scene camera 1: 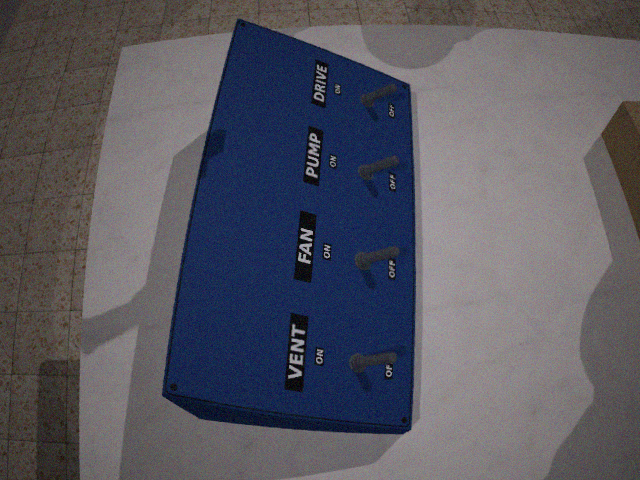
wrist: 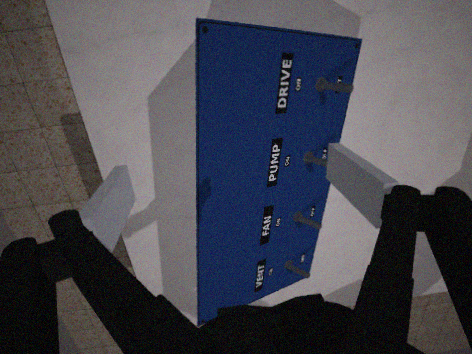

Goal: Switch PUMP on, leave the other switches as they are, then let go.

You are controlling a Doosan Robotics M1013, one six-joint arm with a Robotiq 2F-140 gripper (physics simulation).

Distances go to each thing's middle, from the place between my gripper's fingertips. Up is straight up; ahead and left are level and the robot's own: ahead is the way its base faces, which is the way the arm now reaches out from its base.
I see the blue switch panel [scene camera 1: 274,305] 7 cm behind my hand, 15 cm to the left of it and 26 cm below it.
